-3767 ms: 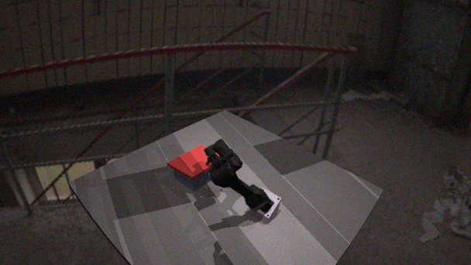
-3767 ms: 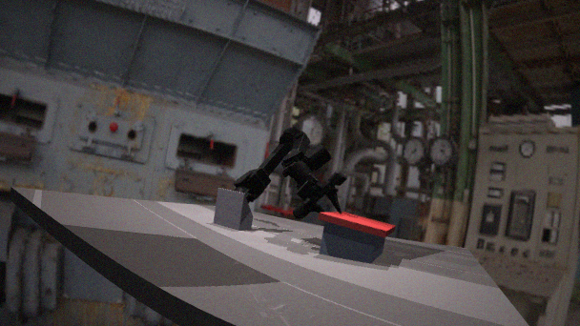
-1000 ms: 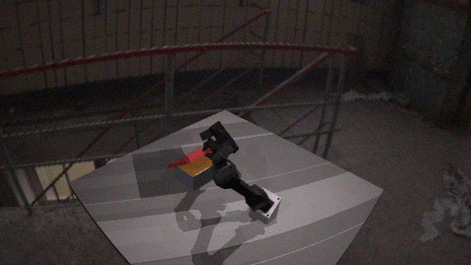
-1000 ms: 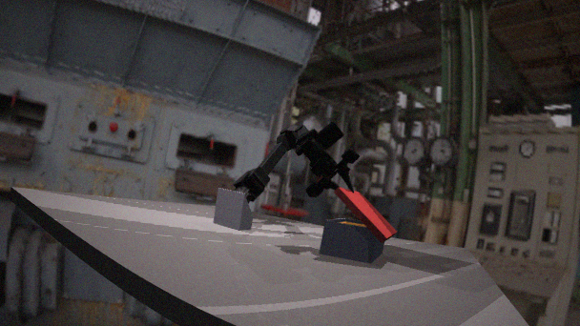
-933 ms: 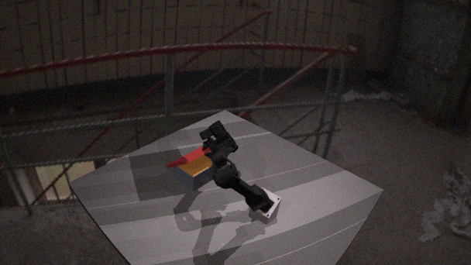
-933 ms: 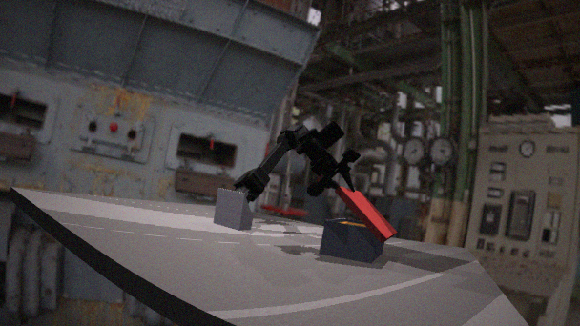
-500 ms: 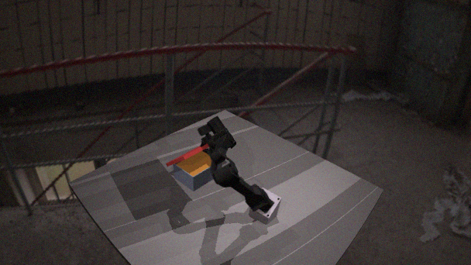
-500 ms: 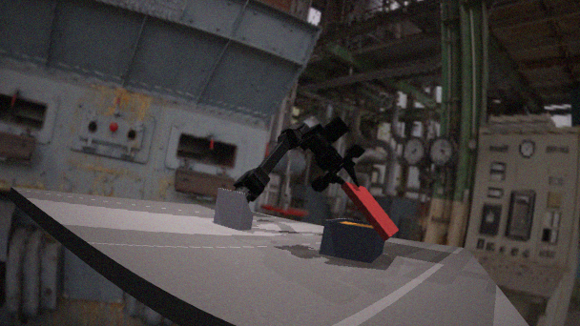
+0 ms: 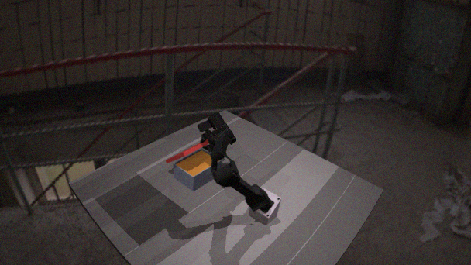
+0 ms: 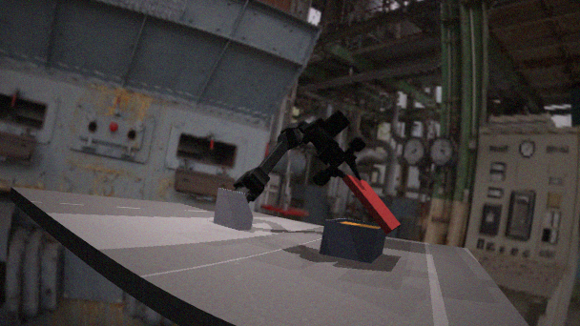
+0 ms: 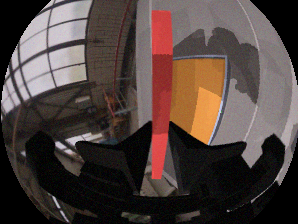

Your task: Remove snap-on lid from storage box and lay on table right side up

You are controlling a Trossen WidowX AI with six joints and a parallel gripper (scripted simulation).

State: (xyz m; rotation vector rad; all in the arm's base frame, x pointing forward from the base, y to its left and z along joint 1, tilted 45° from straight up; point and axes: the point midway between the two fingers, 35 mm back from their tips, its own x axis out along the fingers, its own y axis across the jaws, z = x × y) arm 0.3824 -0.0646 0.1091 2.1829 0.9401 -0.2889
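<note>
My gripper tip is now 7 cm short of the red lid, 5 cm above it and 1 cm to the right of it. The rest, counted from my gripper tip: storage box: 16 cm below, 3 cm ahead.
</note>
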